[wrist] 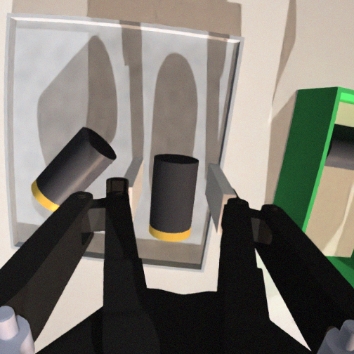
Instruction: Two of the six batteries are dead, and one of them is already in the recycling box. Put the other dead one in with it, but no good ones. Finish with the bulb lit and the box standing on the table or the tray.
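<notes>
My gripper (174, 175) is open, its two pads on either side of a dark battery (173, 197) with a yellow band at its near end, with gaps on both sides. That battery is in the grey tray (30, 237). A second dark battery (74, 167) with a yellow end lies slanted in the tray, left of the left finger. The green recycling box (312, 150) stands at the right, partly cut off by the view's edge, and part of a dark battery (343, 152) shows inside it. The bulb does not show in the wrist view.
The tray's raised rim surrounds the two batteries. The green box's near wall rises to the right of the tray, beyond the right finger. Shadows of the gripper and batteries fall across the tray and the pale table (260, 65).
</notes>
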